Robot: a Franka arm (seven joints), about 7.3 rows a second.
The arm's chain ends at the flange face. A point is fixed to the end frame.
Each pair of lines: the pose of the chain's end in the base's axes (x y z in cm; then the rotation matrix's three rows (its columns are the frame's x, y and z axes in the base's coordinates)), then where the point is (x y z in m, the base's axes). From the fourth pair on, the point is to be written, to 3 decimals.
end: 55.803 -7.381 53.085; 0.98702 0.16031 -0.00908; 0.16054 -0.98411 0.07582; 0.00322 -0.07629 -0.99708
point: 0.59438 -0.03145 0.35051
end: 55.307 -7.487 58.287; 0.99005 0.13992 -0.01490; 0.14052 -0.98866 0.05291; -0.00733 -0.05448 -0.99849
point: 0.58894 -0.03744 0.40134
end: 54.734 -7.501 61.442; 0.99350 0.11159 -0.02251; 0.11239 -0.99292 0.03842; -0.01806 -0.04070 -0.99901
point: 0.58259 -0.04132 0.43204
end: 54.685 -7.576 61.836; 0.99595 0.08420 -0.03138; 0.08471 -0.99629 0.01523; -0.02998 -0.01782 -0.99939
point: 0.581 -0.047 0.435
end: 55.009 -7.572 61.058; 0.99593 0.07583 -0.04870; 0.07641 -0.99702 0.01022; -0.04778 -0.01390 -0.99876
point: 0.581 -0.049 0.426
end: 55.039 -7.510 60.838; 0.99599 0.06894 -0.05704; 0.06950 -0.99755 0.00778; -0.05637 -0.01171 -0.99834
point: 0.580 -0.049 0.424
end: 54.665 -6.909 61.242; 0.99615 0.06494 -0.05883; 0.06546 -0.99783 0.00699; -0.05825 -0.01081 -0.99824
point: 0.576 -0.043 0.428
